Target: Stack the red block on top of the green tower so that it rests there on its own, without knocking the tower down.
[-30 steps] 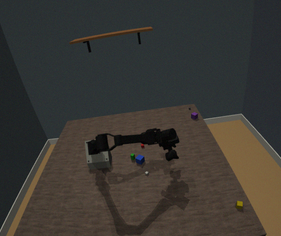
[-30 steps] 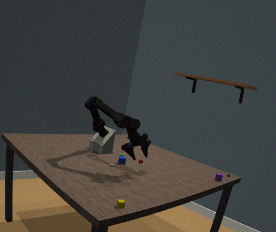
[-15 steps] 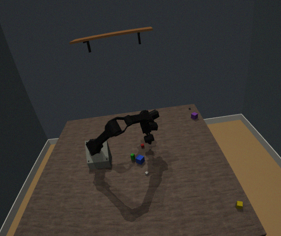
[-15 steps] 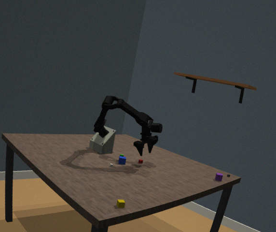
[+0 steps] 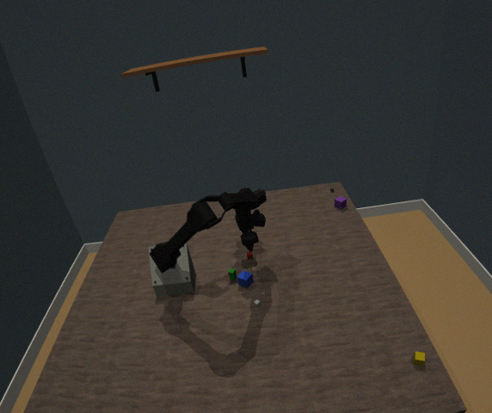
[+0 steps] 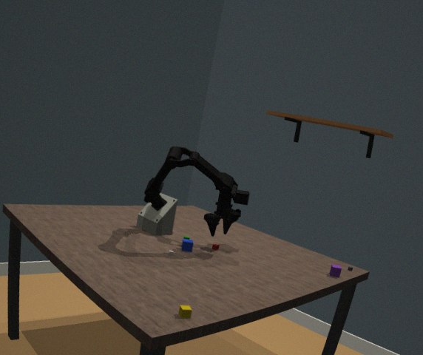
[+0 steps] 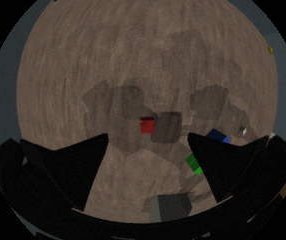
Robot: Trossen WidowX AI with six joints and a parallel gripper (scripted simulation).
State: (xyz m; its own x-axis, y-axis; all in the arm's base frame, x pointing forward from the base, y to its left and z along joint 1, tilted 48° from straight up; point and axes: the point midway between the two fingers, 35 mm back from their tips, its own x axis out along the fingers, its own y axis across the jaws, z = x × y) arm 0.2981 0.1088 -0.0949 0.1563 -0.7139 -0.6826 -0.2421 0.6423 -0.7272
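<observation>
My gripper tip is now 60 mm above the red block. Round my gripper tip: blue cube: 10 mm behind, 160 mm to the right, 50 mm below; then purple cube: 430 mm ahead, 340 mm to the left, 50 mm below; then white cube: 40 mm ahead, 270 mm to the right, 60 mm below.
</observation>
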